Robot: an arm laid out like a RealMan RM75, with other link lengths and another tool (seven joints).
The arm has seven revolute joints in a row. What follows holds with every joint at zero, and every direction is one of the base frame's.
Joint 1 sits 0.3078 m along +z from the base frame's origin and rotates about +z.
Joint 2 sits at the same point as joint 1 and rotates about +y.
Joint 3 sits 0.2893 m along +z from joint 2 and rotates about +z.
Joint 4 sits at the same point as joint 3 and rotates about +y.
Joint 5 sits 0.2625 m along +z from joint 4 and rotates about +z.
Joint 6 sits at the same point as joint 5 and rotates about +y.
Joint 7 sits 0.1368 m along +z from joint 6 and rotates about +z.
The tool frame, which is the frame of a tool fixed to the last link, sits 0.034 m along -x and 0.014 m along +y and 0.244 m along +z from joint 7; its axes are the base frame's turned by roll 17, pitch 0 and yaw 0.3 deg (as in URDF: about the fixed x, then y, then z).
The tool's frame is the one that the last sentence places.
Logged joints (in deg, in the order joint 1, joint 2, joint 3, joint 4, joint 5, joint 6, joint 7), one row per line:
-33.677 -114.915 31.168 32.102 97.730 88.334 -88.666
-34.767 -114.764 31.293 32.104 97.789 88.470 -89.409
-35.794 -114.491 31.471 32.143 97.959 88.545 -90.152
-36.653 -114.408 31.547 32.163 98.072 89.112 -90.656
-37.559 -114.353 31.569 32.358 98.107 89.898 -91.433
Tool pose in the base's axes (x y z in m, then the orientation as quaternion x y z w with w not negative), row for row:
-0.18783 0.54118 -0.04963 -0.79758 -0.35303 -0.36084 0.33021
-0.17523 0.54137 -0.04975 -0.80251 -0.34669 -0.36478 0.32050
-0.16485 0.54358 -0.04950 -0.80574 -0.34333 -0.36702 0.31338
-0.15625 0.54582 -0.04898 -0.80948 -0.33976 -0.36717 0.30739
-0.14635 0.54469 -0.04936 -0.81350 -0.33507 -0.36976 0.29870
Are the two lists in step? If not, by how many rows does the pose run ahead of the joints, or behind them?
The pose runs 1 row behind the joints: the pose in row i belongs to the joints in row i - 1.
